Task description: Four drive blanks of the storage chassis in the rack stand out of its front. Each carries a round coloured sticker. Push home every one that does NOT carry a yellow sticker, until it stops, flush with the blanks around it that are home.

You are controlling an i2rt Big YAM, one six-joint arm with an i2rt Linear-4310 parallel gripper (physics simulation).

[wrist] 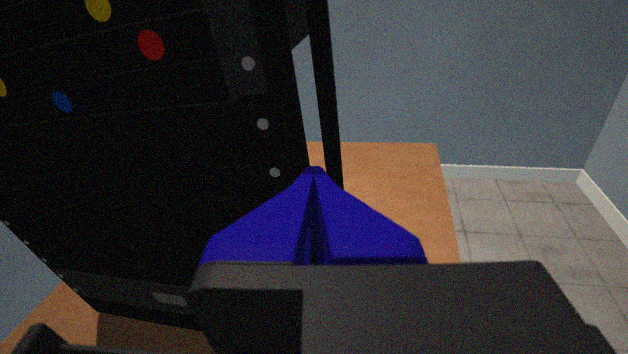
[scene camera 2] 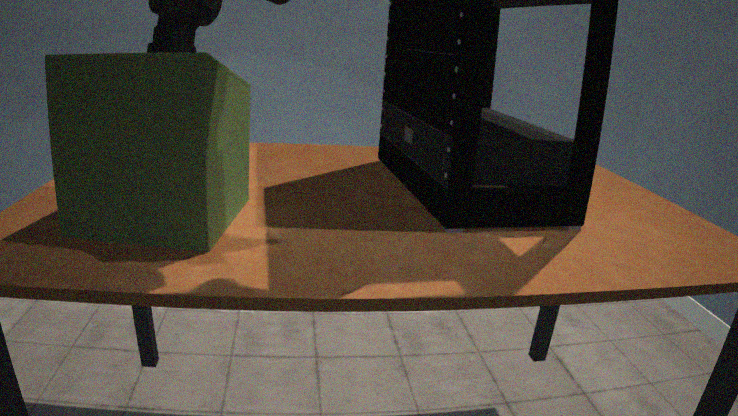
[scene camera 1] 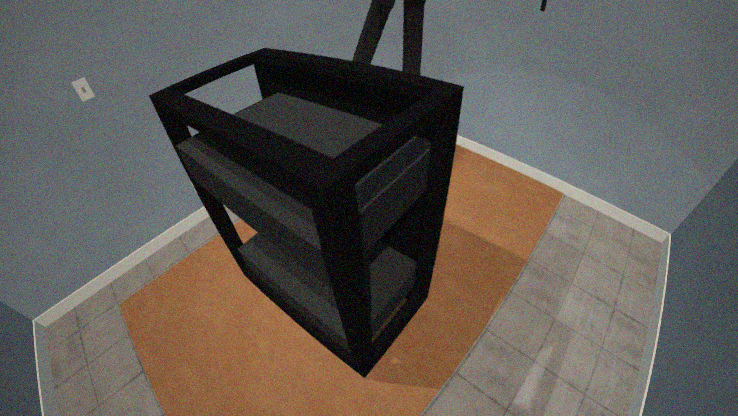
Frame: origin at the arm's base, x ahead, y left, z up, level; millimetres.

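Seen in the pictures: gripper, fingertip midpoint: (wrist: 313, 177); arm's base, origin of the base link: (scene camera 2: 169, 74).
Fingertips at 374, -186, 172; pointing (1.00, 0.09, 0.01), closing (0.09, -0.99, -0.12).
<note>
Pixels of each thing's top centre, then the offset from my fingertips to it, as dx, dy, dz. "*": a spot on its surface instead. Level surfaces: height alone.
- red sticker, middle of its top: (wrist: 145, 29) +70, +105, +70
- blue sticker, middle of its top: (wrist: 55, 91) +78, +211, +42
- wooden table, its level: dz -413
- lower unit with a pale label, surface spot: (wrist: 169, 299) (scene camera 2: 408, 135) * +98, +280, -295
The black rack (scene camera 1: 343, 248) (scene camera 2: 465, 206) (wrist: 332, 100) stands on the table. In the wrist view its dark front fills the left side and shows a yellow sticker (wrist: 98, 9) at the top, a red sticker (wrist: 151, 45) right of and below it, a blue sticker (wrist: 62, 102) lower left, and part of another yellow sticker (wrist: 2, 87) at the left edge. The blanks are too dark to tell how far each stands out. My gripper (wrist: 313, 177) has blue fingers; it is shut and empty. Its tips appear right of and below the stickers, over the rack's right edge.
A green block (scene camera 2: 129, 149) stands on the wooden table (scene camera 2: 646, 242) (wrist: 395, 165), left of the rack in scene camera 2, with part of the dark arm (scene camera 2: 178, 25) behind it. A lower unit with a pale label (scene camera 2: 408, 134) (wrist: 169, 299) sits near the rack's bottom.
</note>
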